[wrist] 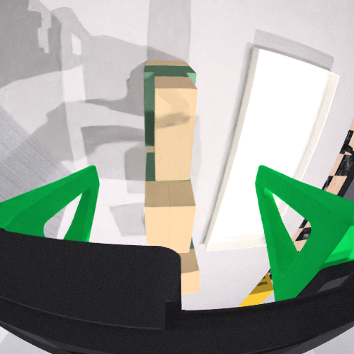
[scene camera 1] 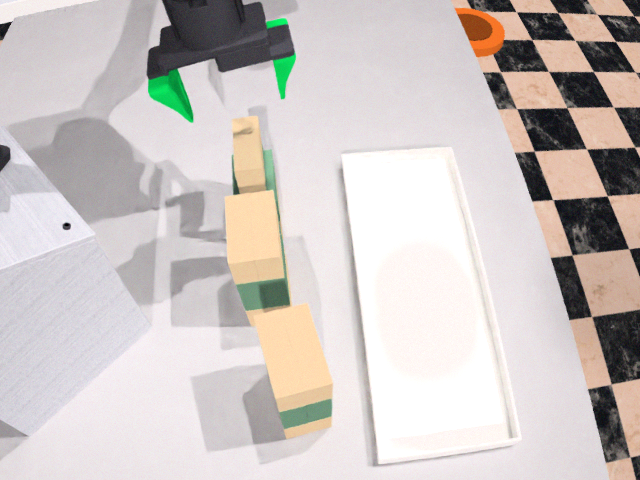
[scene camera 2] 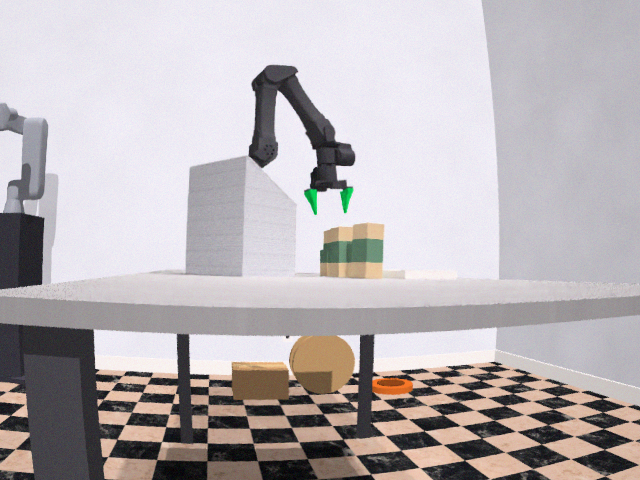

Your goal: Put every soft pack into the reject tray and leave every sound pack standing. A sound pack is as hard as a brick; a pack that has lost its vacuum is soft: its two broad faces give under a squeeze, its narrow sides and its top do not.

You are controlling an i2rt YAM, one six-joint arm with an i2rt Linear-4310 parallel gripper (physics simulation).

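Pixels of known places: gripper, between the fingertips: (scene camera 1: 236, 106) (scene camera 2: 330, 213); arm's base, origin of its link: (scene camera 2: 242, 185).
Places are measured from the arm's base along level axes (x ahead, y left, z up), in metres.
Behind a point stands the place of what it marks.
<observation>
Three tan packs with green bands stand in a row. The near pack (scene camera 1: 294, 351) @[x 0.339, y -0.073, z -0.107 m] (scene camera 2: 368, 250) @[x 0.330, y -0.116, z -0.176 m] is turned slightly; it is partly hidden in the wrist view. The middle pack (scene camera 1: 255, 232) @[x 0.290, y 0.047, z -0.106 m] (wrist: 170, 225) is upright. The far pack (scene camera 1: 249, 155) @[x 0.270, y 0.145, z -0.106 m] (wrist: 175, 135) has a narrow tan top above a wider green band. Which packs are soft does not show. The white reject tray (scene camera 1: 413, 206) @[x 0.457, y 0.187, z -0.244 m] (scene camera 2: 431, 274) @[x 0.493, y -0.131, z -0.234 m] (wrist: 280, 125) lies right of the row and holds no pack. My gripper (scene camera 1: 237, 109) @[x 0.259, y 0.168, z -0.056 m] (scene camera 2: 330, 212) @[x 0.259, y 0.168, z -0.056 m] (wrist: 176, 174) is open and empty, above the packs toward the back, fingertips clear of them.
A grey-white block (scene camera 1: 77, 320) @[x 0.112, y -0.048, z -0.136 m] (scene camera 2: 217, 222) @[x -0.052, y -0.093, z -0.112 m] stands left of the row, beside the arm's base. The table's right edge runs beyond the tray. On the checkered floor lie an orange ring (scene camera 2: 376, 388), a tan box (scene camera 2: 260, 382) and a round tan object (scene camera 2: 320, 356).
</observation>
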